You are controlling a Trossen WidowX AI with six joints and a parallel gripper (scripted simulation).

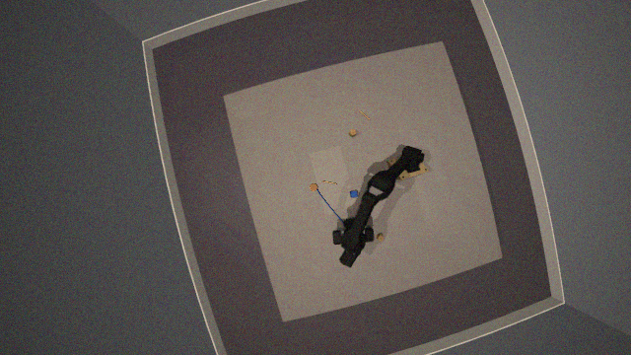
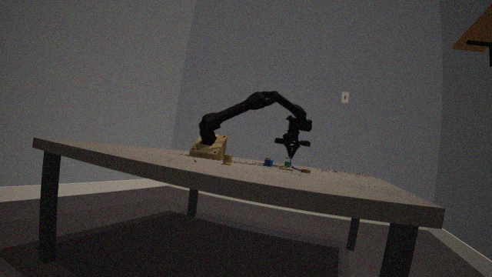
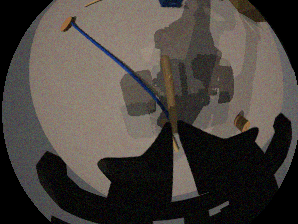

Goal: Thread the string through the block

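Right now my gripper tip is 70 mm past the blue block, 180 mm to the left of it and 30 mm above it. The rest, counted from my gripper tip: green cube 30 mm behind, 110 mm to the left, 40 mm below; thin wooden stick 20 mm to the right; round wooden button 120 mm ahead, 260 mm to the right, 40 mm below.
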